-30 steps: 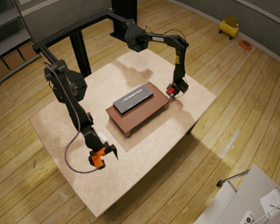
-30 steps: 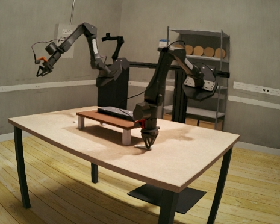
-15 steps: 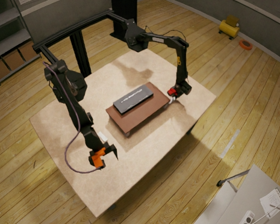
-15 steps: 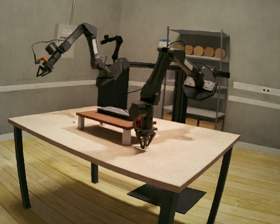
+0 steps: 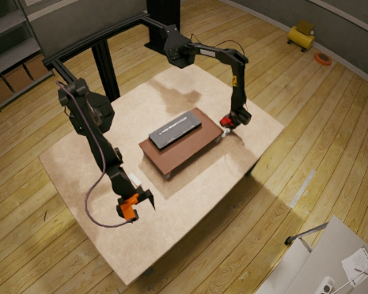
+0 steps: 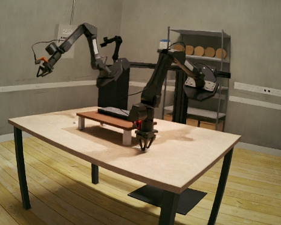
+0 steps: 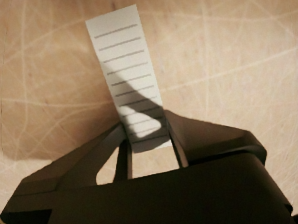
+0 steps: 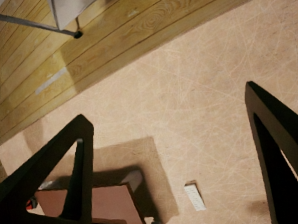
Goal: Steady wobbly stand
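Right now my left hand is 10 mm past the white wedge and 30 mm to the left of it. Round my left hand: brown stand (150 mm behind, 280 mm to the right, 30 mm above); then network switch (200 mm behind, 280 mm to the right, 100 mm above).
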